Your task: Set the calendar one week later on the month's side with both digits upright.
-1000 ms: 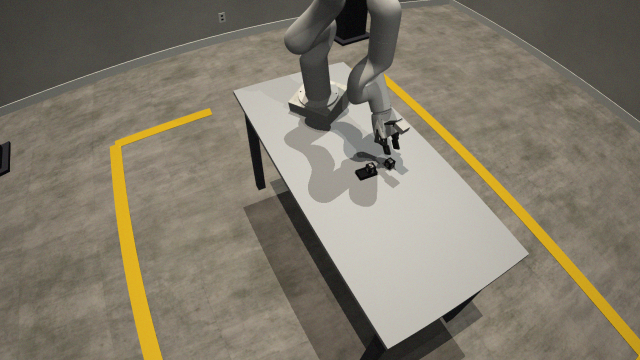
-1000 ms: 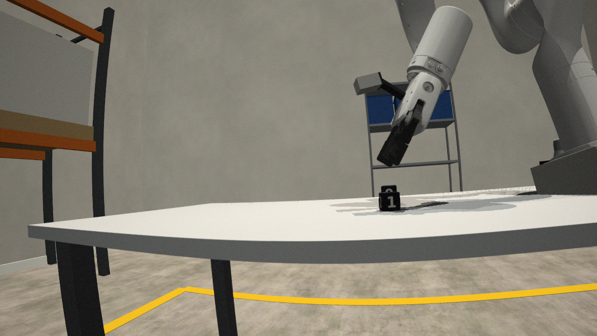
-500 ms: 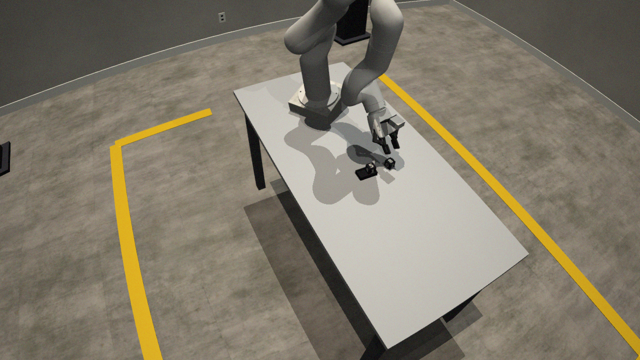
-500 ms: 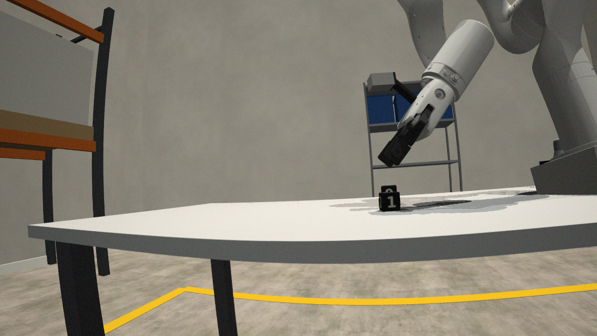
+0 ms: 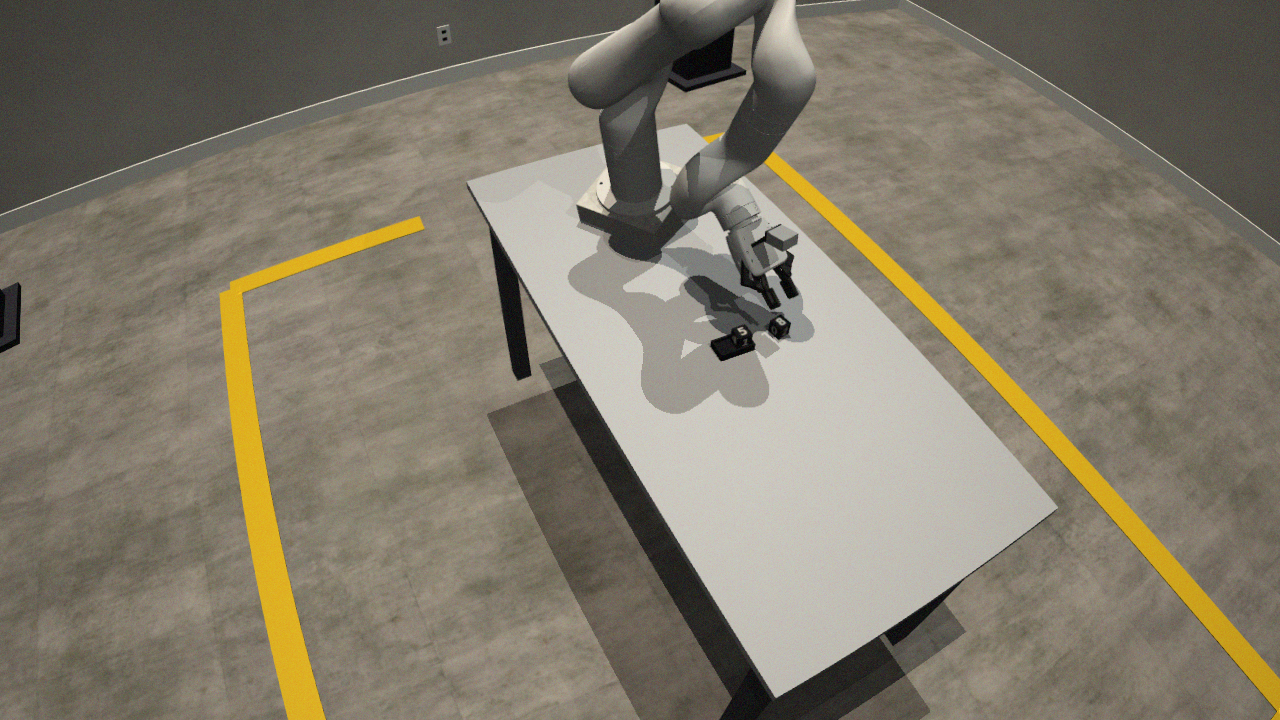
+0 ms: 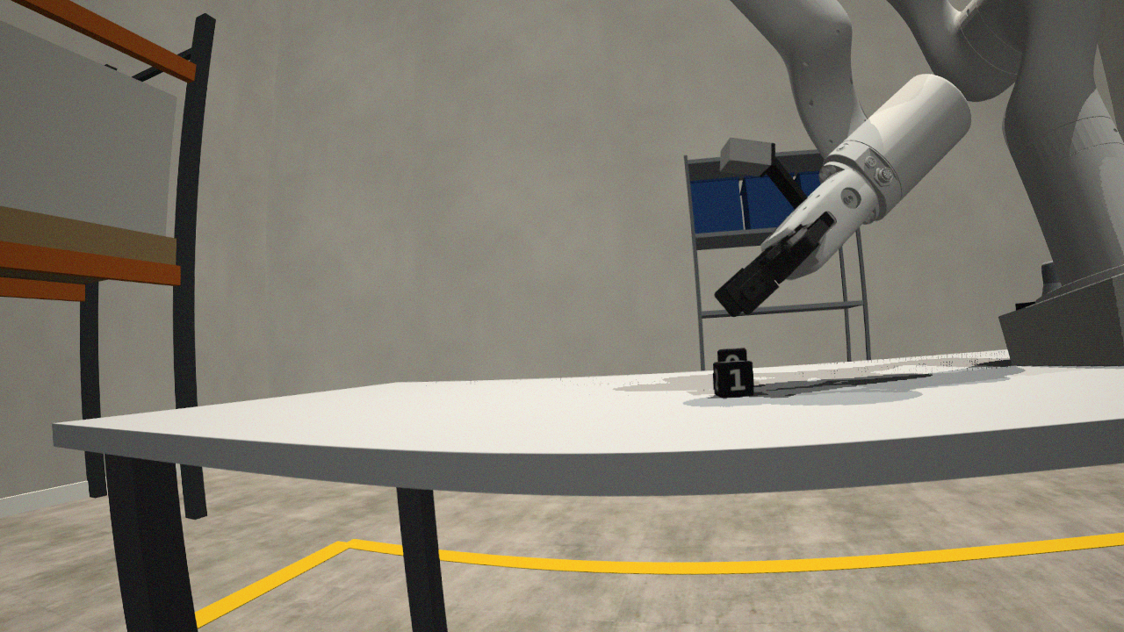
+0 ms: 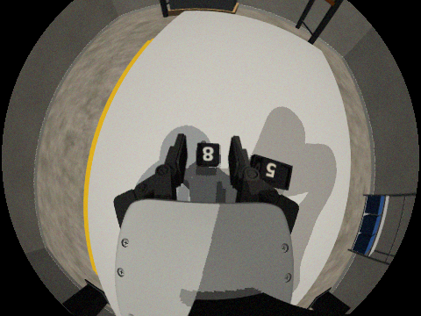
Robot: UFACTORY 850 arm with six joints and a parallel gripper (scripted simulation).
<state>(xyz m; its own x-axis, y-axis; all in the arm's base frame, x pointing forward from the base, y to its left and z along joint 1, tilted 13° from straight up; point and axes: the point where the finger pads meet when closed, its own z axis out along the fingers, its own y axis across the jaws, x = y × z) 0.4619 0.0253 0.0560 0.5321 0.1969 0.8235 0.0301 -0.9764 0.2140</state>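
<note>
The black cube is 8 cm below my hand and 2 cm ahead of it. The rest, counted from my hand: black tray (11 cm to the right, 9 cm below, 1 cm behind).
</note>
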